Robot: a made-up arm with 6 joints.
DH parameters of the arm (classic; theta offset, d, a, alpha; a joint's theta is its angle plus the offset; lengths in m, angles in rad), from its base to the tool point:
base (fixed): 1.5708 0.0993 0 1.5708
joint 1: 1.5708 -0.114 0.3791 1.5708
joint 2: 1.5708 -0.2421 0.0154 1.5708
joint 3: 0 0.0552 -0.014 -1.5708
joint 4: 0 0.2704 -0.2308 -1.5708
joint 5: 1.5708 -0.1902 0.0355 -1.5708
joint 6: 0 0.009 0.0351 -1.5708
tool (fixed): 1.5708 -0.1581 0 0
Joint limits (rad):
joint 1: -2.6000..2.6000
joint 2: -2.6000..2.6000
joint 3: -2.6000..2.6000
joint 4: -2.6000..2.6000
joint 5: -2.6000..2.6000
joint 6: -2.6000..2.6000
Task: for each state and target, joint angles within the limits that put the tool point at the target. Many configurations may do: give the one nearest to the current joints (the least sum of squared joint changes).
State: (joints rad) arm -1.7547 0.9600 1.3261 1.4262 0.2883 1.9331
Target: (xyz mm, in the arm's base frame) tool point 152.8 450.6 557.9
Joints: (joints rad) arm -0.9045 0.9095 1.3904 1.2850 0.0856 1.6877
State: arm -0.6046 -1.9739 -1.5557 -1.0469 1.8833 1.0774
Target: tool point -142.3 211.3 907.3
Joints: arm -0.1947 -2.1392 -1.6992 -1.0264 1.9144 1.0089
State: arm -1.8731 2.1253 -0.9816 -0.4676 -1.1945 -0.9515
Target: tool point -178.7 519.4 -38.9
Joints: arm -1.5466 2.0949 -0.5341 -0.8401 -1.2814 -1.0710
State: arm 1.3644 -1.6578 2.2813 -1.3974 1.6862 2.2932
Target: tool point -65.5 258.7 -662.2
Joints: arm 2.1561 -1.4606 1.8205 -1.0231 1.8304 2.3777
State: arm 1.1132 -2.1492 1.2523 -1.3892 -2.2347 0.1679
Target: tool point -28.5 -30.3 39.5
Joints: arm 1.3106 -1.6822 0.8032 -1.2364 -2.5726 0.6736
